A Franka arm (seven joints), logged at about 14 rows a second.
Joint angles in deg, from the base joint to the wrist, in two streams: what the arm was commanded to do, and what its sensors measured. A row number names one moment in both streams.
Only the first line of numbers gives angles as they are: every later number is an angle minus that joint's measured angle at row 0.
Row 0, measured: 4.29 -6.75 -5.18 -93.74 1.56 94.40 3.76
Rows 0 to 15, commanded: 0.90 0.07 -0.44 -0.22 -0.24 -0.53 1.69; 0.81 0.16 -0.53 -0.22 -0.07 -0.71 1.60; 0.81 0.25 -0.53 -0.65 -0.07 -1.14 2.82; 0.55 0.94 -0.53 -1.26 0.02 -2.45 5.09; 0.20 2.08 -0.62 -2.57 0.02 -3.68 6.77; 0.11 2.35 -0.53 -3.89 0.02 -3.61 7.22; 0.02 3.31 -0.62 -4.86 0.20 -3.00 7.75; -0.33 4.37 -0.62 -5.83 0.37 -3.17 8.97; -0.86 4.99 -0.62 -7.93 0.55 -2.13 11.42; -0.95 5.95 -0.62 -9.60 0.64 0.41 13.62; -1.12 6.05 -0.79 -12.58 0.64 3.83 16.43; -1.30 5.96 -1.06 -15.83 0.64 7.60 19.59; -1.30 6.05 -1.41 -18.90 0.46 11.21 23.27; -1.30 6.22 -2.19 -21.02 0.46 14.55 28.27; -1.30 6.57 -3.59 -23.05 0.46 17.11 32.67; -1.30 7.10 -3.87 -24.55 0.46 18.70 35.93
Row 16, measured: -0.80 8.33 -2.97 -20.14 0.04 14.88 28.90
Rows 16 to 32, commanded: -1.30 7.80 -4.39 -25.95 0.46 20.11 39.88; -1.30 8.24 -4.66 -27.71 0.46 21.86 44.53; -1.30 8.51 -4.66 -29.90 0.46 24.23 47.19; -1.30 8.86 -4.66 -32.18 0.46 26.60 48.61; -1.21 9.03 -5.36 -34.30 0.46 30.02 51.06; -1.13 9.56 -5.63 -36.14 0.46 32.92 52.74; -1.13 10.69 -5.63 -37.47 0.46 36.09 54.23; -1.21 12.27 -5.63 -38.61 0.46 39.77 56.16; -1.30 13.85 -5.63 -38.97 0.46 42.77 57.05; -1.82 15.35 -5.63 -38.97 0.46 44.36 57.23; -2.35 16.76 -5.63 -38.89 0.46 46.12 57.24; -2.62 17.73 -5.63 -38.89 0.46 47.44 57.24; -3.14 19.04 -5.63 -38.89 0.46 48.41 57.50; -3.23 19.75 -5.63 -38.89 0.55 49.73 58.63; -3.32 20.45 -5.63 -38.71 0.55 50.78 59.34; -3.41 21.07 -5.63 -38.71 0.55 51.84 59.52; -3.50 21.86 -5.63 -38.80 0.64 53.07 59.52
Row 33, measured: -2.92 20.88 -5.97 -38.98 0.10 51.06 58.24
